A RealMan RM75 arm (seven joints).
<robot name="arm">
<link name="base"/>
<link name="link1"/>
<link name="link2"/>
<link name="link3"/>
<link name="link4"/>
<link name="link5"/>
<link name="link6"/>
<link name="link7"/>
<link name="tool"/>
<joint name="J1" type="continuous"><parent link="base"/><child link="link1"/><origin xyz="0 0 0.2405"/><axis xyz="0 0 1"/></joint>
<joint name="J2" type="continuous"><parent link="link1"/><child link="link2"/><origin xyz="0 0 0" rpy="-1.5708 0 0"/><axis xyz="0 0 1"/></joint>
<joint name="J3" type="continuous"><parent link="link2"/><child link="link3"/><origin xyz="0 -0.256 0" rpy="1.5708 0 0"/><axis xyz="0 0 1"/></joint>
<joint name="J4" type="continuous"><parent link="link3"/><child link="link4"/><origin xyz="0 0 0" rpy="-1.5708 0 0"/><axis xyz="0 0 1"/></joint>
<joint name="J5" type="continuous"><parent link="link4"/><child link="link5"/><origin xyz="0 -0.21 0" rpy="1.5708 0 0"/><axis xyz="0 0 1"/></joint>
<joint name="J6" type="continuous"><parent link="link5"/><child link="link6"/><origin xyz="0 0 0" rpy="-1.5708 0 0"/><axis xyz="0 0 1"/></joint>
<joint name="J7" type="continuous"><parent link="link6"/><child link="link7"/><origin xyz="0 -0.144 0" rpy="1.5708 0 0"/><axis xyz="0 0 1"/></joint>
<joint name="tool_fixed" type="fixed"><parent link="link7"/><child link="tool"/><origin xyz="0 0 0"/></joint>
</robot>
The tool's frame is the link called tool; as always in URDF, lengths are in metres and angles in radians. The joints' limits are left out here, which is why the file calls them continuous.
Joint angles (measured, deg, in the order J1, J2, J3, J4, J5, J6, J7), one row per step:
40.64 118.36 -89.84 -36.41 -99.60 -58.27 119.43
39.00 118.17 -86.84 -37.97 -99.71 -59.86 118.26
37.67 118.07 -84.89 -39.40 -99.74 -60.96 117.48
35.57 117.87 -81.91 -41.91 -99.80 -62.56 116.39
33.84 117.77 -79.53 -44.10 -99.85 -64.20 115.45
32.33 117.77 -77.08 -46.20 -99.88 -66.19 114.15
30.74 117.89 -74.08 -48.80 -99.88 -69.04 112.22
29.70 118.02 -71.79 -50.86 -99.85 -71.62 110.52
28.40 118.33 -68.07 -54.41 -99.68 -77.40 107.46
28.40 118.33 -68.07 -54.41 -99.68 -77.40 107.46
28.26 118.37 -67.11 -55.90 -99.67 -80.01 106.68
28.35 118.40 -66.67 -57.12 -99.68 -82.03 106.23
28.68 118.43 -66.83 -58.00 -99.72 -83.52 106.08
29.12 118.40 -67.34 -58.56 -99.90 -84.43 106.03
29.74 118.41 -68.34 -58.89 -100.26 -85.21 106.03
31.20 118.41 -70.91 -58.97 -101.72 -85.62 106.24
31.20 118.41 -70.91 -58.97 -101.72 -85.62 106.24
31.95 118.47 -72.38 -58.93 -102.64 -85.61 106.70
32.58 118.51 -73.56 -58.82 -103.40 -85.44 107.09
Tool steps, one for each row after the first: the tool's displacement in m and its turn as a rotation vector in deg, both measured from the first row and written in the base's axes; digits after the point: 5 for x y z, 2 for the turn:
0.00268 0.00129 0.01006 1.33 2.02 -0.26
0.00450 0.00168 0.01750 2.39 3.41 -0.28
0.00748 0.00274 0.03061 4.39 5.38 -0.13
0.00965 0.00238 0.04159 5.83 6.91 0.29
0.01073 0.00138 0.05239 7.09 8.41 1.28
0.01026 -0.00065 0.06545 8.41 10.19 3.25
0.00864 -0.00291 0.07564 9.23 11.50 5.36
0.00230 -0.00980 0.09211 9.46 13.91 10.21
0.00230 -0.00980 0.09211 9.46 13.91 10.21
-0.00264 -0.01313 0.09757 8.79 14.69 12.54
-0.00797 -0.01572 0.10096 7.97 15.17 14.59
-0.01379 -0.01784 0.10172 6.83 15.41 16.36
-0.01870 -0.01917 0.10096 5.70 15.25 17.82
-0.02406 -0.02098 0.09769 4.05 14.83 19.34
-0.03216 -0.02322 0.08789 0.79 12.84 21.75
-0.03216 -0.02322 0.08789 0.79 12.84 21.75
-0.03570 -0.02454 0.08193 -0.95 11.64 22.58
-0.03821 -0.02526 0.07713 -2.22 10.58 23.16

